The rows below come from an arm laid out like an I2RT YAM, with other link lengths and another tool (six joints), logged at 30 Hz.
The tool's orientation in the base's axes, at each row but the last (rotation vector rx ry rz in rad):
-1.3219 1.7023 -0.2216
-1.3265 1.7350 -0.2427
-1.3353 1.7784 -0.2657
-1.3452 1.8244 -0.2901
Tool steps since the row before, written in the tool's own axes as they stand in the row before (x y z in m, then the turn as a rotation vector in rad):
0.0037 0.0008 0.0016 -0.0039 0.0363 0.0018
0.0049 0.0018 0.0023 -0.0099 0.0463 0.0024
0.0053 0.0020 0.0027 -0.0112 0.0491 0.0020
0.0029 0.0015 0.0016 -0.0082 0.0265 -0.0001
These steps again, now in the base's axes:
0.0007 -0.0022 -0.0034 -0.0228 0.0185 -0.0217
0.0005 -0.0026 -0.0050 -0.0290 0.0279 -0.0251
0.0004 -0.0029 -0.0055 -0.0311 0.0300 -0.0260
-0.0001 -0.0015 -0.0033 -0.0175 0.0177 -0.0122

